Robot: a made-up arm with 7 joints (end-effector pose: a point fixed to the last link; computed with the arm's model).
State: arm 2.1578 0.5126 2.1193 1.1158 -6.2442 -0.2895 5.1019
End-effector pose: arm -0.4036 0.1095 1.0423 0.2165 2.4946 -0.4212
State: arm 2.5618 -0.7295 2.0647 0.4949 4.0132 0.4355 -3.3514
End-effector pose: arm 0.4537 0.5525 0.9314 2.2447 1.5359 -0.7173
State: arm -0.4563 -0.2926 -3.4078 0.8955 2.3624 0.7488 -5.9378
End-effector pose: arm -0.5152 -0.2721 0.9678 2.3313 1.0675 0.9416
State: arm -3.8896 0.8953 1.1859 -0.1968 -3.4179 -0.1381 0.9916
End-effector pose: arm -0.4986 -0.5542 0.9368 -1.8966 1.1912 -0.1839
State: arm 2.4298 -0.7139 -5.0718 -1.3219 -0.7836 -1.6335 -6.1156
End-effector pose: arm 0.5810 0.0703 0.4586 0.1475 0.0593 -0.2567
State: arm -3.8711 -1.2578 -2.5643 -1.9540 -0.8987 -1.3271 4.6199
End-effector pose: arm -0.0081 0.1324 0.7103 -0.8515 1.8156 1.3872
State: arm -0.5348 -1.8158 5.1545 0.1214 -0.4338 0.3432 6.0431
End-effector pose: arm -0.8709 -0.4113 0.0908 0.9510 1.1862 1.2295
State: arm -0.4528 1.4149 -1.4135 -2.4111 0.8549 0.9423 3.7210
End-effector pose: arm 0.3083 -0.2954 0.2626 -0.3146 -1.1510 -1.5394
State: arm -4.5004 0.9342 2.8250 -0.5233 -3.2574 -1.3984 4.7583
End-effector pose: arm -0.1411 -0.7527 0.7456 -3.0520 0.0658 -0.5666
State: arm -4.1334 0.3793 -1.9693 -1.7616 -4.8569 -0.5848 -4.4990
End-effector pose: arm -0.5598 0.0580 0.5508 0.9327 1.0782 -0.2270
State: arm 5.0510 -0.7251 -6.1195 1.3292 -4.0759 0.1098 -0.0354
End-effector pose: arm 0.1148 -0.0495 1.0668 2.2225 -1.3021 -0.2018
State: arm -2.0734 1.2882 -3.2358 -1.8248 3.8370 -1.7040 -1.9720
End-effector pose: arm -0.3857 0.4169 0.0460 -1.5828 1.4376 -1.6005
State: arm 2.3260 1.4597 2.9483 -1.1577 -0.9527 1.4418 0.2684
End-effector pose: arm -0.5292 -0.5060 0.0027 2.0569 0.1366 1.9792
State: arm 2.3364 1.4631 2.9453 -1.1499 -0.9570 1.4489 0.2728
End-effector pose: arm -0.5348 -0.5011 0.0029 2.0540 0.1185 1.9636
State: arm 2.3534 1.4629 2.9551 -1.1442 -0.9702 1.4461 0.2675
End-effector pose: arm -0.5470 -0.4892 0.0036 2.0437 0.0949 1.9408
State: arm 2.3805 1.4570 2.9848 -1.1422 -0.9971 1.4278 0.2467
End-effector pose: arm -0.5688 -0.4659 0.0054 2.0220 0.0646 1.9061
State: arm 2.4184 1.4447 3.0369 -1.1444 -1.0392 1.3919 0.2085
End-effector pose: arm -0.5997 -0.4290 0.0092 1.9880 0.0287 1.8554
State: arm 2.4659 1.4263 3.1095 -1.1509 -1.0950 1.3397 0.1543
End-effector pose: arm -0.6369 -0.3776 0.0162 1.9433 -0.0097 1.7854
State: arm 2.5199 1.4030 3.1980 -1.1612 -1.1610 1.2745 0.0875
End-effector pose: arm -0.6752 -0.3131 0.0275 1.8915 -0.0459 1.6948
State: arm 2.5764 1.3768 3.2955 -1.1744 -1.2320 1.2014 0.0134
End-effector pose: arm -0.7095 -0.2398 0.0433 1.8379 -0.0755 1.5865
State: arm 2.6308 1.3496 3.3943 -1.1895 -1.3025 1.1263 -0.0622
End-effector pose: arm -0.7356 -0.1638 0.0630 1.7878 -0.0949 1.4675
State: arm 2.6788 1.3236 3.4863 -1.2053 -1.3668 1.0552 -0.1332
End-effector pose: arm -0.7522 -0.0928 0.0845 1.7452 -0.1036 1.3492
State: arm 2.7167 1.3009 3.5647 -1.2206 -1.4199 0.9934 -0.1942
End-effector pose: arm -0.7603 -0.0334 0.1051 1.7123 -0.1032 1.2450
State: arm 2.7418 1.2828 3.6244 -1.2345 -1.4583 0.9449 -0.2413
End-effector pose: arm -0.7628 0.0094 0.1220 1.6895 -0.0968 1.1664
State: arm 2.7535 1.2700 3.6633 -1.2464 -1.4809 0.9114 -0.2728
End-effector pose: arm -0.7626 0.0341 0.1335 1.6753 -0.0880 1.1196
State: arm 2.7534 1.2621 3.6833 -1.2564 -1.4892 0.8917 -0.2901
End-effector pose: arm -0.7617 0.0427 0.1393 1.6681 -0.0789 1.1035
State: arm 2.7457 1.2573 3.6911 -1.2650 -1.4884 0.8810 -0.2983
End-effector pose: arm -0.7607 0.0408 0.1414 1.6650 -0.0699 1.1075
